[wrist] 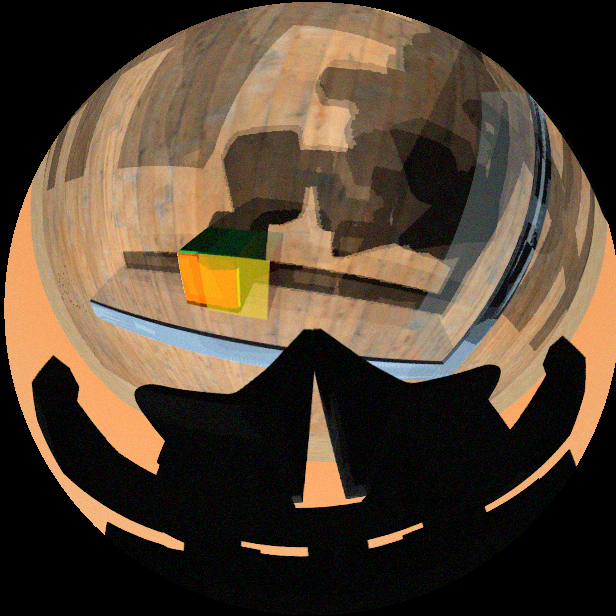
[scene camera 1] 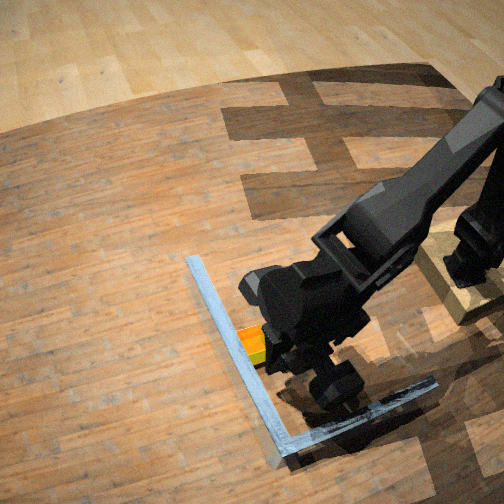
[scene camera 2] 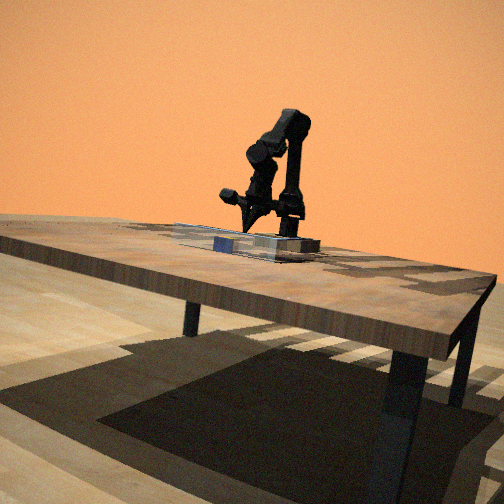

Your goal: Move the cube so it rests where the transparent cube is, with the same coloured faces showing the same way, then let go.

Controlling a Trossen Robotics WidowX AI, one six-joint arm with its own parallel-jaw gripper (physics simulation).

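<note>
The cube (wrist: 224,272) lies on the table with a green face up, an orange face and a yellow face toward the wrist camera. In scene camera 1 only its orange and yellow corner (scene camera 1: 250,343) shows beside the arm. In scene camera 2 it shows a blue face (scene camera 2: 223,243). My gripper (wrist: 318,490) hangs above the table to the right of the cube, apart from it, jaws shut with only a thin slit between them and nothing held. I cannot make out the transparent cube as a separate thing.
A pale blue L-shaped rail (scene camera 1: 232,343) runs next to the cube and bends toward the right (scene camera 1: 370,415). The arm's base stands on a light block (scene camera 1: 462,285) at the right. The table's edges show in scene camera 2.
</note>
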